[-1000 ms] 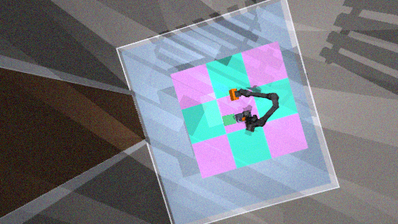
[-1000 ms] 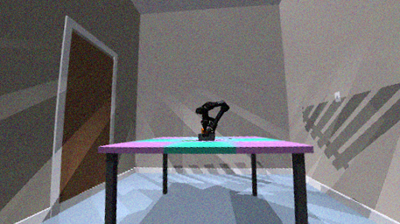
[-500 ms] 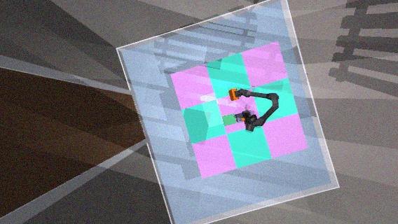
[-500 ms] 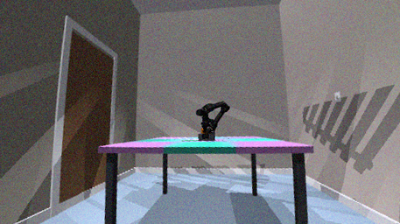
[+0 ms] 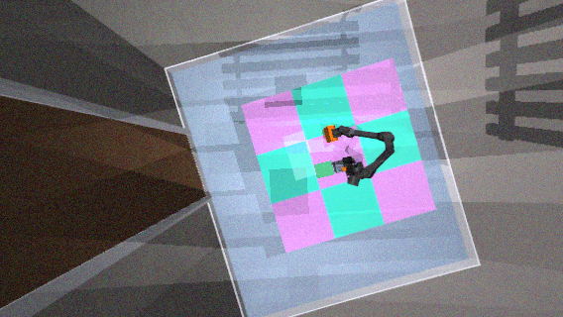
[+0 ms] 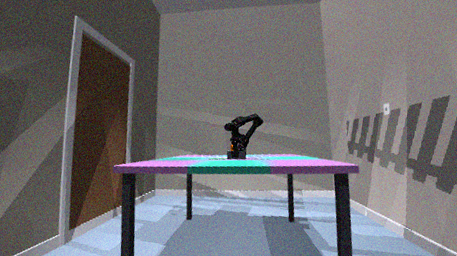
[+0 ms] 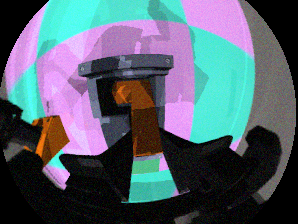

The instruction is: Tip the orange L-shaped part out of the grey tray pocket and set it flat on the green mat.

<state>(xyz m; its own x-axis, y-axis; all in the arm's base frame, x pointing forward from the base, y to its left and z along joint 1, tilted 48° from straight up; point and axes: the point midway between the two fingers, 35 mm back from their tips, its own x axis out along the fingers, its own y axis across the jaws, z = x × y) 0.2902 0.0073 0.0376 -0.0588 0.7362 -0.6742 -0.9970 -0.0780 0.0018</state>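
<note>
Now: gripper tip 15 cm to the left of the green mat, 8 cm above it and 1 cm past it. From my gripper tip the other things lie so: orange L-shaped part: 3 cm to the left, 3 cm below, 2 cm behind.
</note>
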